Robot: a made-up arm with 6 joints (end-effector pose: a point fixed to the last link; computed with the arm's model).
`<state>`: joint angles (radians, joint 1 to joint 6).
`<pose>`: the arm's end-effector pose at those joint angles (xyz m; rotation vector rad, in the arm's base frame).
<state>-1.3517 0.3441 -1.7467 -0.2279 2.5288 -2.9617</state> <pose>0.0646 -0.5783 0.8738 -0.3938 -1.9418 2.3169</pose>
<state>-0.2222 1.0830 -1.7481 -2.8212 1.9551 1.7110</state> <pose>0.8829 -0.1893 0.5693 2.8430 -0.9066 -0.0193</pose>
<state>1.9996 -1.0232 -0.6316 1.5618 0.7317 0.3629</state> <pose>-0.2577 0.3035 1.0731 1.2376 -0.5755 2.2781</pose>
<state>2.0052 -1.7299 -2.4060 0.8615 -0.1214 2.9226</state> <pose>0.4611 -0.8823 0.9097 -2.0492 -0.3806 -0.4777</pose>
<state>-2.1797 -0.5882 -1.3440 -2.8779 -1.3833 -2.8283</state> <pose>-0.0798 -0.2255 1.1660 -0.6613 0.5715 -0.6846</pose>
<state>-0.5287 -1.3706 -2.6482 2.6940 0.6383 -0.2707</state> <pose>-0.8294 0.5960 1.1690 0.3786 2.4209 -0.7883</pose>
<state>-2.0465 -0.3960 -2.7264 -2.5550 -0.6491 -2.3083</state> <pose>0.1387 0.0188 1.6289 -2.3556 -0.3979 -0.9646</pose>
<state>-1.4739 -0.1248 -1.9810 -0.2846 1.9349 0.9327</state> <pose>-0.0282 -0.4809 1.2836 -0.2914 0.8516 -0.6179</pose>
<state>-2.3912 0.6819 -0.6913 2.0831 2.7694 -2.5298</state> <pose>-0.2298 -0.4415 0.5516 -2.6942 -0.4717 -0.8946</pose>
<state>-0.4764 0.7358 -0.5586 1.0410 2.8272 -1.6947</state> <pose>0.2466 0.0583 0.5530 1.1920 -1.9002 0.3070</pose>
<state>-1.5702 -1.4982 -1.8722 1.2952 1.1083 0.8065</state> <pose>0.1111 0.6129 1.3969 -1.7086 -1.1930 0.0633</pose>
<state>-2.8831 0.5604 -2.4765 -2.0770 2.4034 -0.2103</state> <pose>-0.6437 -0.0209 1.3410 2.0957 1.2448 -0.9685</pose>
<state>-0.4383 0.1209 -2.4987 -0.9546 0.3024 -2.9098</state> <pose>0.4219 -0.1334 1.6560 0.0429 -1.6217 -0.9173</pose>
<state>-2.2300 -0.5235 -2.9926 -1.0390 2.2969 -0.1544</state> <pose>0.0610 0.3935 1.4754 -0.6035 1.5022 -1.3575</pose>
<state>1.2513 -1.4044 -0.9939 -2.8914 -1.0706 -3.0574</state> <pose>-0.1349 0.0289 1.1315 -0.8436 -1.9354 1.8461</pose>
